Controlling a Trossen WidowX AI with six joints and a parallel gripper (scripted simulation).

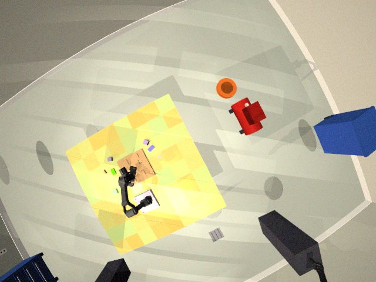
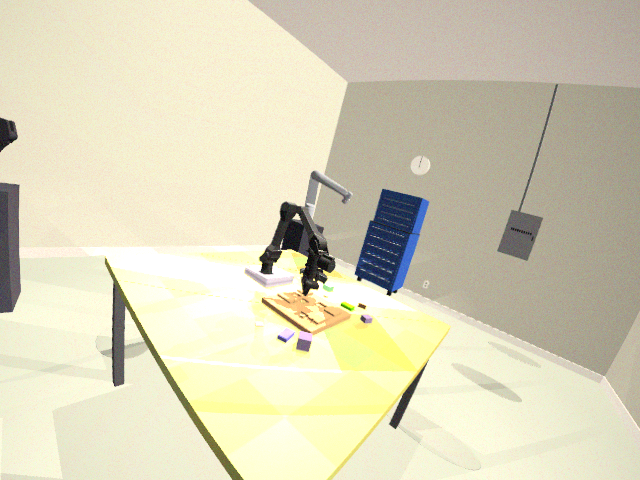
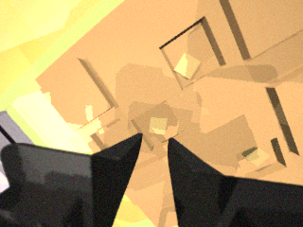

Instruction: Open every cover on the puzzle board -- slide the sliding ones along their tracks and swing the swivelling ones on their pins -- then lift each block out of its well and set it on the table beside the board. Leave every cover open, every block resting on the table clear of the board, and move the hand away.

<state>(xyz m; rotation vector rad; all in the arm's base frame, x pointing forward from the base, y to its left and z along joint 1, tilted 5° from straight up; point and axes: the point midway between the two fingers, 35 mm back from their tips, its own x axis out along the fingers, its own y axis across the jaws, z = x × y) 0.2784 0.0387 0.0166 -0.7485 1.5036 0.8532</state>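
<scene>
Right now the tan puzzle board is 50 mm ahead of my gripper tip and 30 mm below it. The rest, counted from my gripper tip: lilac block 230 mm ahead, 210 mm to the left, 40 mm below; brown block 310 mm to the left, 130 mm ahead, 40 mm below.
</scene>
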